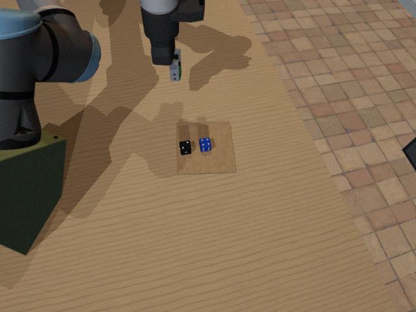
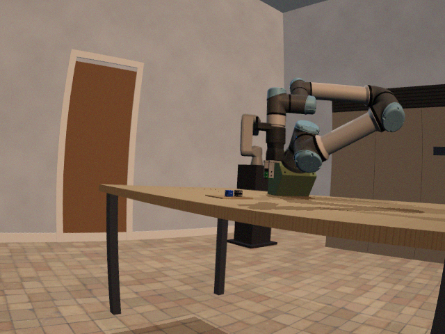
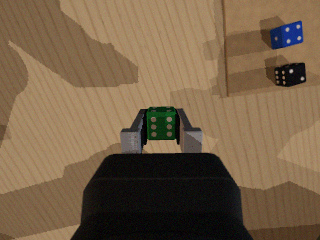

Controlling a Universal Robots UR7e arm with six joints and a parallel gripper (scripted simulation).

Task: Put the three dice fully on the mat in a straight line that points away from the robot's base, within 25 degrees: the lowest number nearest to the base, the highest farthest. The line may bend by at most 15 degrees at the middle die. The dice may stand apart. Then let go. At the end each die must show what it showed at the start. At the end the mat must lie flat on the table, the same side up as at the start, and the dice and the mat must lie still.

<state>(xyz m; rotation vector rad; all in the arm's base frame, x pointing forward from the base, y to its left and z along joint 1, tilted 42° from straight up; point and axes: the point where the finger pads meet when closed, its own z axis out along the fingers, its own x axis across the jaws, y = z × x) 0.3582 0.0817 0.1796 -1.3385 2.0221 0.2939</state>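
Now: the blue die 17 cm to the right of my hand, 9 cm below it and 4 cm ahead of it. Also, from my hand: green die: 1 cm below; then black die: 17 cm to the right, 9 cm below, 1 cm behind; then mat: 17 cm to the right, 10 cm below, 4 cm ahead.
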